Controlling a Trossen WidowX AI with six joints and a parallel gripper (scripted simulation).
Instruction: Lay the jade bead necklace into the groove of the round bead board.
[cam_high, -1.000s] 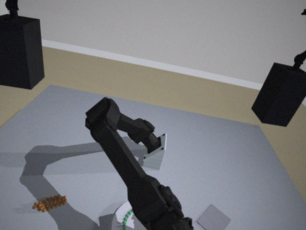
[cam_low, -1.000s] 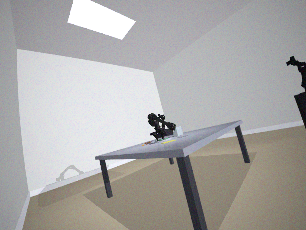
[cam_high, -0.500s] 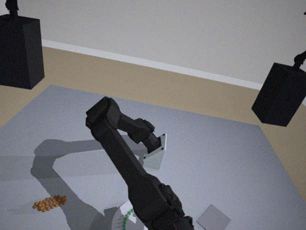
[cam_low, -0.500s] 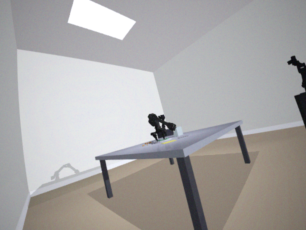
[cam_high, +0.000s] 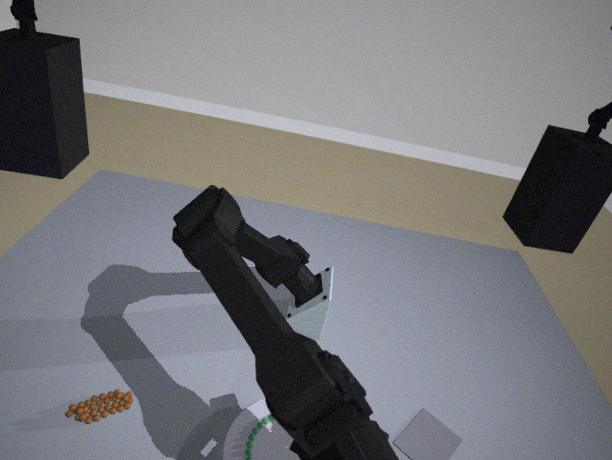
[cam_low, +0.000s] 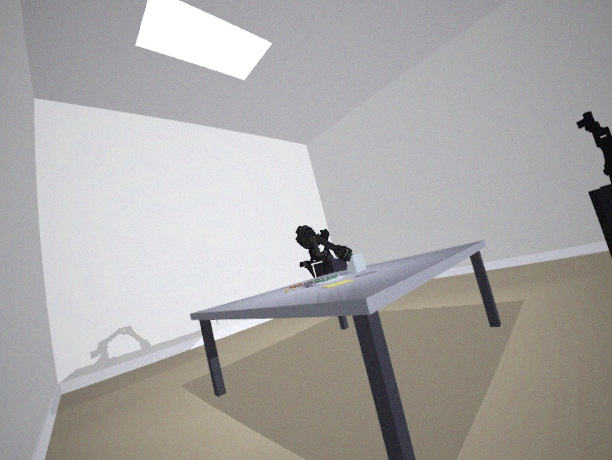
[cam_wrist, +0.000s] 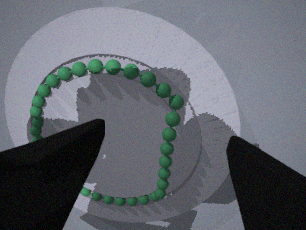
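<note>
My gripper tip is 5 cm past the round bead board, 3 cm above it and 1 cm to the left of it. Round my gripper tip: yellow strip (21 cm to the left, 14 cm ahead, 4 cm below); flat grey square (22 cm to the left, 10 cm behind, 4 cm below).
</note>
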